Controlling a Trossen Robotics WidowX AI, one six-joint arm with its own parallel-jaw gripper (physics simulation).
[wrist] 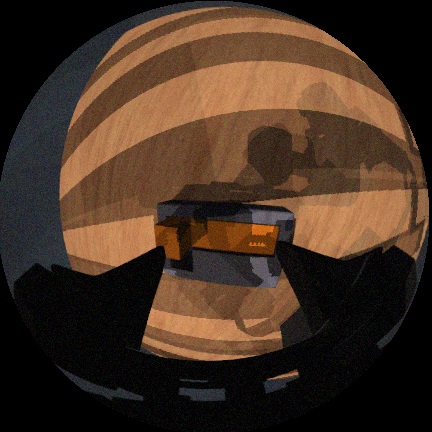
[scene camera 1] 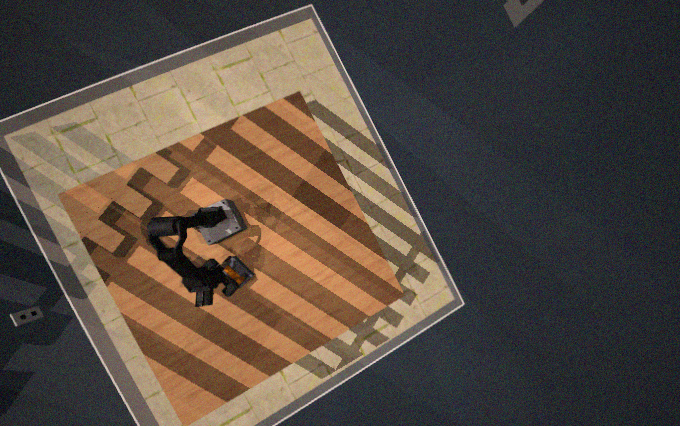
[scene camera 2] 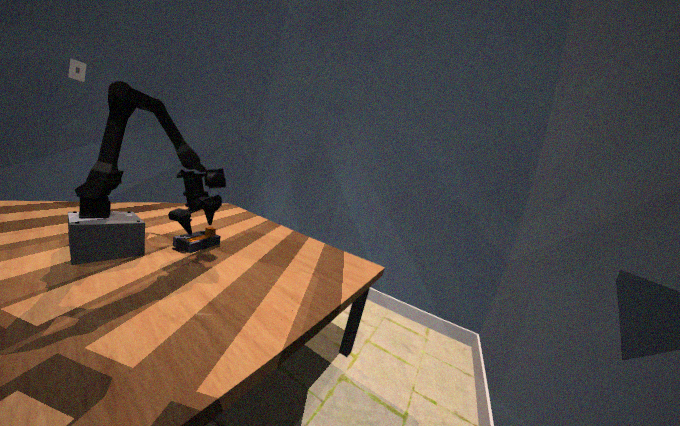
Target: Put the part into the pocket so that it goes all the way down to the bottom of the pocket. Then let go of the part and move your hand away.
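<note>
The orange part has a long flat bar and a taller block at one end. The bar lies along the pocket of the dark grey holder. The taller block stands up above the holder's top, at the left in the wrist view. A dark opening of the pocket shows beside this block. The frames do not show how deep the bar sits. My gripper is open wide, with its fingertips just above the holder and apart from the part.
The arm's base stands on a grey box close to the holder. The holder rests on the striped-lit wooden table. The table's edge and a dark leg show in scene camera 2.
</note>
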